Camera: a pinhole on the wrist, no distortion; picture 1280 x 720 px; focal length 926.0 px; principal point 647.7 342.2 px. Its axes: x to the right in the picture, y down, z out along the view. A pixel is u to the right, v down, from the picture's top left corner.
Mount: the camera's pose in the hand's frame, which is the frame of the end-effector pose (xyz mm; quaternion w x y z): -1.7 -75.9 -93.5 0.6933 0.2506 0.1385 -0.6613
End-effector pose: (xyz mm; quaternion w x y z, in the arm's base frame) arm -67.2 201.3 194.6 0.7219 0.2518 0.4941 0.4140
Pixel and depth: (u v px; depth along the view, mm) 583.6 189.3 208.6
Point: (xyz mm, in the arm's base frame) 58.8 56.7 125.1
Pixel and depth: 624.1 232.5 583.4
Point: 397.2 -107.8 133.9
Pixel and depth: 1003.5 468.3 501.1
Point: 328.5 -45.3 -111.1
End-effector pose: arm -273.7 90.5 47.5 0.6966 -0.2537 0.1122 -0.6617
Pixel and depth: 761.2 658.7 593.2
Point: -457.2 54.7 632.9
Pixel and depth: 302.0 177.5 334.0
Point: -294.2 255.8 304.5
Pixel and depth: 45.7 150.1 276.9
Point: -236.0 246.7 251.1
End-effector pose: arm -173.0 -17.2 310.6 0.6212 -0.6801 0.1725 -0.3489
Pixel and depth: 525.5 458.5 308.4
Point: -88.5 163.2 508.9
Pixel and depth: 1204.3 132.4 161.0
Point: -268.1 47.1 531.8
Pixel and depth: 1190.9 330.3 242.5
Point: -232.3 80.0 618.2
